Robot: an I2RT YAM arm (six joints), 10 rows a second.
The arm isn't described. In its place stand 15 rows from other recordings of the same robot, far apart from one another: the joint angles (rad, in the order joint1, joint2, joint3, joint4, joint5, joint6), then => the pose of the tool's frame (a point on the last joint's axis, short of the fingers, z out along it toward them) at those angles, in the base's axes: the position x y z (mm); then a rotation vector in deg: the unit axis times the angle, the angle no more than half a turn.
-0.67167, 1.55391, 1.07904, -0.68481, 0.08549, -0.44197 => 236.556 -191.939 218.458 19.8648 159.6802 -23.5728
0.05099, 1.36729, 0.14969, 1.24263, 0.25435, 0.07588 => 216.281 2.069 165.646 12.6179 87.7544 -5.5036
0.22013, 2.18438, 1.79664, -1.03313, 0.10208, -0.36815 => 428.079 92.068 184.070 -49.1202 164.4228 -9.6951
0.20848, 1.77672, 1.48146, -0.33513, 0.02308, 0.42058 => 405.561 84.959 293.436 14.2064 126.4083 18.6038
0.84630, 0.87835, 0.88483, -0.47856, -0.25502, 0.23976 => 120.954 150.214 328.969 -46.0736 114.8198 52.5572
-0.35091, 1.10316, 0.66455, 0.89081, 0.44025, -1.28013 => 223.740 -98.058 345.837 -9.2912 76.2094 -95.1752
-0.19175, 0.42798, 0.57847, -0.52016, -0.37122, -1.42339 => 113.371 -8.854 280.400 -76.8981 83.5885 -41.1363
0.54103, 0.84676, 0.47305, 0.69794, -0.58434, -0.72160 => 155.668 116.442 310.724 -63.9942 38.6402 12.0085
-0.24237, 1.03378, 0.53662, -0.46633, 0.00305, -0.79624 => 185.822 -46.053 186.228 -40.4465 142.5565 -23.2394
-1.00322, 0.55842, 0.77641, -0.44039, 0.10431, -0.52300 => 66.245 -110.799 340.815 31.1491 107.5941 -66.0353
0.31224, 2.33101, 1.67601, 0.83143, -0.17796, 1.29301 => 512.055 171.913 222.296 33.5601 82.9960 81.9640
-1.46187, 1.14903, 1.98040, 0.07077, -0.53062, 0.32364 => 28.519 -95.062 657.973 11.1552 47.8680 -51.1973
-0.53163, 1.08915, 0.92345, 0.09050, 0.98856, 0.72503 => 194.005 -148.591 359.204 84.0450 43.6437 -37.8509
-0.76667, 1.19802, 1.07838, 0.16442, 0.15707, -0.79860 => 200.184 -200.555 394.585 6.4086 96.7353 -76.6450
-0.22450, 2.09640, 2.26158, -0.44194, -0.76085, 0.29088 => 473.655 -82.979 414.070 -3.7493 104.9114 42.6845
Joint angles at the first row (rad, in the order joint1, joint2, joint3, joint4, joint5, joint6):
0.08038 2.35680 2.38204 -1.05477 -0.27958 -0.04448
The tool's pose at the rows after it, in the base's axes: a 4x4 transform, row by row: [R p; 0 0 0 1], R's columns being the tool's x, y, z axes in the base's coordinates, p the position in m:
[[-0.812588, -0.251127, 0.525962, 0.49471], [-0.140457, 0.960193, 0.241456, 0.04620], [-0.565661, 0.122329, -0.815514, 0.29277], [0, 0, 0, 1]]
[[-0.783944, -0.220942, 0.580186, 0.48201], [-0.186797, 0.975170, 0.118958, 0.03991], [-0.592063, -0.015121, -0.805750, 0.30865], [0, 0, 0, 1]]
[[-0.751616, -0.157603, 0.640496, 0.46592], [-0.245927, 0.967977, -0.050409, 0.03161], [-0.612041, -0.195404, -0.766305, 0.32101], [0, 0, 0, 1]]
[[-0.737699, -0.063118, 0.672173, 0.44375], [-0.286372, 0.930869, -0.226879, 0.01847], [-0.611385, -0.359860, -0.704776, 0.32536], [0, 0, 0, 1]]
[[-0.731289, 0.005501, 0.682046, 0.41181], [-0.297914, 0.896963, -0.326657, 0.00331], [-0.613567, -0.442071, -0.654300, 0.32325], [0, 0, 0, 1]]
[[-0.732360, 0.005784, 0.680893, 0.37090], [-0.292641, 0.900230, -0.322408, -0.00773], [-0.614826, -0.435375, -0.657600, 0.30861], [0, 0, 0, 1]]
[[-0.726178, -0.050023, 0.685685, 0.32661], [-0.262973, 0.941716, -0.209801, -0.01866], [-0.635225, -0.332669, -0.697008, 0.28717], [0, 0, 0, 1]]
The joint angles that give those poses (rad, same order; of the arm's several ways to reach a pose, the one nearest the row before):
0.07884 2.29380 2.34282 -1.03209 -0.20063 -0.07766
0.07717 2.20889 2.25641 -0.98819 -0.07394 -0.12648
0.07524 2.09933 2.11485 -0.89443 0.09857 -0.19081
0.06315 1.96977 1.92038 -0.77144 0.27219 -0.25102
0.03853 1.81690 1.69092 -0.64834 0.36044 -0.29217
0.01081 1.65211 1.43944 -0.55792 0.33604 -0.30634
-0.03702 1.48845 1.20011 -0.49995 0.18534 -0.29916

